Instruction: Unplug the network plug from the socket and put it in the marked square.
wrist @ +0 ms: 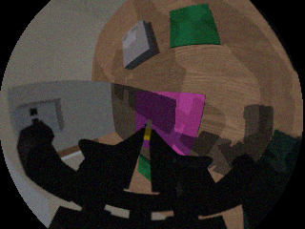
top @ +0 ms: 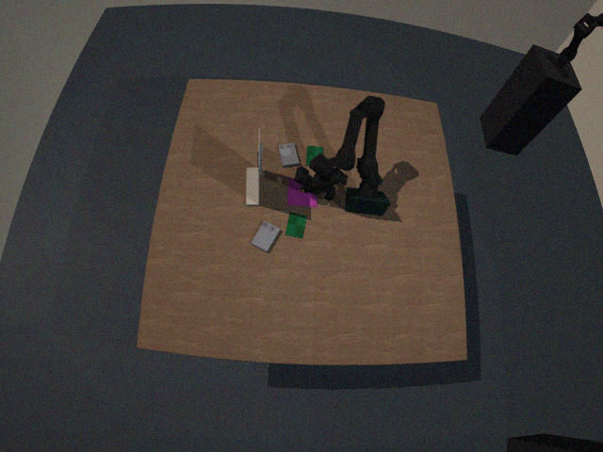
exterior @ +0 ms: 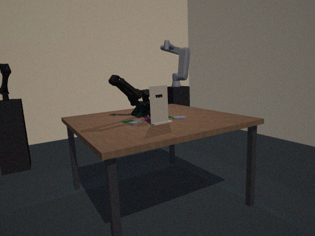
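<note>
Right now my gripper tip is 2 cm above the magenta marked square and 1 cm past it. Also, from my gripper tip: pale upright panel (18 cm ahead, 11 cm above).
</note>
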